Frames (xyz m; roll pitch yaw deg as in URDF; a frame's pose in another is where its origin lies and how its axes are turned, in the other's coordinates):
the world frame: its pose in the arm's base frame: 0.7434 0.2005 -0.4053 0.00 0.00 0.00
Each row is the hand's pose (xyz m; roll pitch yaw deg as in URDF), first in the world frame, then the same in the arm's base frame.
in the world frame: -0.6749 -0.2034 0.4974 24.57 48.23 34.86
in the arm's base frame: 0.0685 -0.0029 0.0921 24.57 48.23 34.86
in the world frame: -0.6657 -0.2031 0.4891 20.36 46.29 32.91
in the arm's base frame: 0.0777 -0.0026 0.0838 20.36 46.29 32.91
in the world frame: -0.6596 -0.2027 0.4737 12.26 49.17 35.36
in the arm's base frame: 0.0838 -0.0022 0.0684 12.26 49.17 35.36
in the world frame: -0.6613 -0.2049 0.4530 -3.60 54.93 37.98
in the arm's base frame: 0.0821 -0.0044 0.0477 -3.60 54.93 37.98
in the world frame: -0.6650 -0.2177 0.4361 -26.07 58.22 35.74
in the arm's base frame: 0.0784 -0.0172 0.0308 -26.07 58.22 35.74
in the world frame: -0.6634 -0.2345 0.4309 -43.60 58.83 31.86
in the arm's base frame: 0.0800 -0.0340 0.0256 -43.60 58.83 31.86
